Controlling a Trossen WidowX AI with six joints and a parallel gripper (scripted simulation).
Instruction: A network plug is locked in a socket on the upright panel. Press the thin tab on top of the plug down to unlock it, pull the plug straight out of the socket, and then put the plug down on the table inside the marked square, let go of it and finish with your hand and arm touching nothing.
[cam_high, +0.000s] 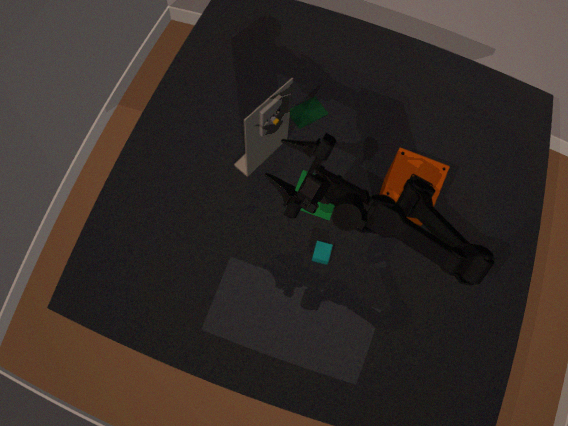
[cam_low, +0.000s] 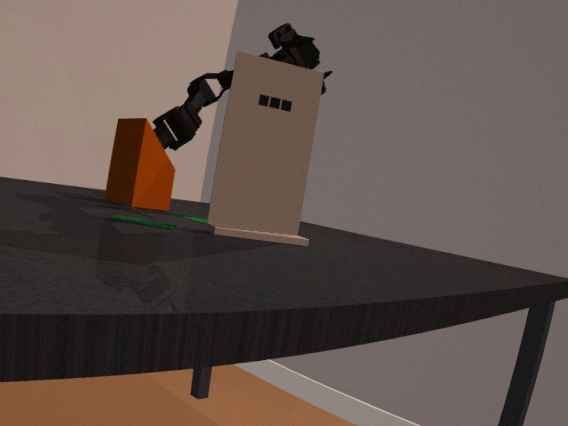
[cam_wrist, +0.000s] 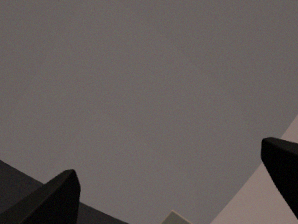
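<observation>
Right now the network plug is 170 mm to the right of my gripper tip, 150 mm below it and 80 mm ahead of it. Also, from my gripper tip: teal cube (370 mm below, 170 mm behind, 20 mm to the left); then beige upright panel (240 mm below, 180 mm to the right, 100 mm ahead); then dark green square (390 mm below, 370 mm to the right, 50 mm ahead).
</observation>
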